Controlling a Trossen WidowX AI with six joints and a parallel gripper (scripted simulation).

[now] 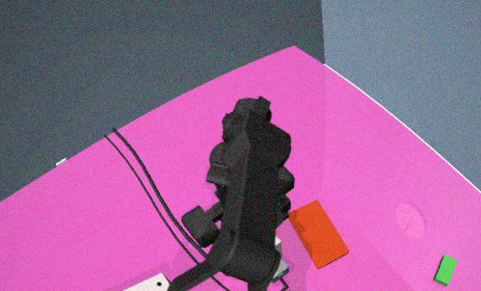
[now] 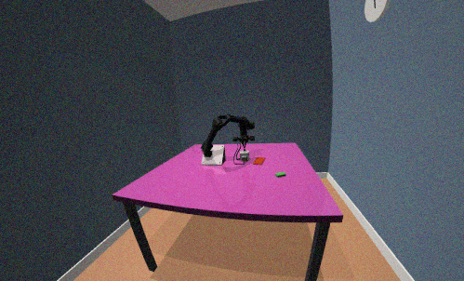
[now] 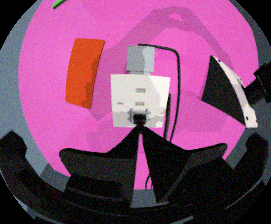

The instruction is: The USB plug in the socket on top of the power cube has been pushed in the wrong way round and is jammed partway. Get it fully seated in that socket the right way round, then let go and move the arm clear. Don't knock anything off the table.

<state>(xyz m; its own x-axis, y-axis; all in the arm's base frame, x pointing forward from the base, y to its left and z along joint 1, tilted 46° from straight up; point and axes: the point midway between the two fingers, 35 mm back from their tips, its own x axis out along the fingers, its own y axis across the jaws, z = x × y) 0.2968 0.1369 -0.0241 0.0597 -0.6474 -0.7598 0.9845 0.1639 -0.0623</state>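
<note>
The dark USB plug lies 20 mm below my gripper tip. Round my gripper tip: small green block 310 mm to the right, 310 mm ahead, 100 mm below; then flat orange-red block 140 mm ahead, 100 mm below, 50 mm to the right.
</note>
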